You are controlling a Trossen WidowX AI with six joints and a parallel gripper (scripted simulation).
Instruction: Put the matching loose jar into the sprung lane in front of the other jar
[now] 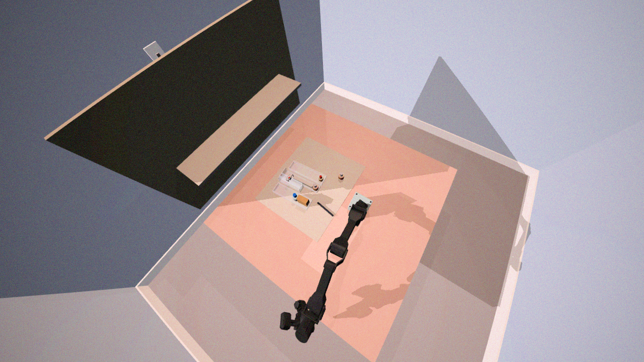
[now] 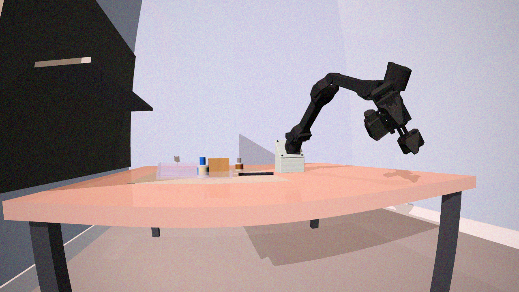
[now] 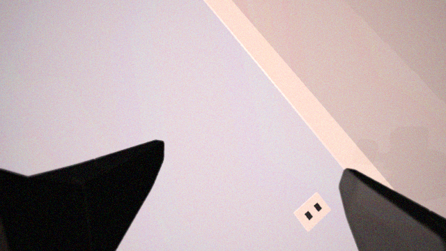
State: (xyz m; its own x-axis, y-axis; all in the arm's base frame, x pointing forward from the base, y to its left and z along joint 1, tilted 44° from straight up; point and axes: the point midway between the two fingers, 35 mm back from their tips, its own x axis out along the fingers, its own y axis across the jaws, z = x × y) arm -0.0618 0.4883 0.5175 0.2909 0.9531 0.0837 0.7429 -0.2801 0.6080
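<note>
The black strip lies 24 cm ahead of my gripper tip, 61 cm to the right of it and 11 cm below it. Round my gripper tip: brown box (39 cm ahead, 56 cm to the right, 8 cm below); then shelf (89 cm ahead, 67 cm to the right, 25 cm above).
</note>
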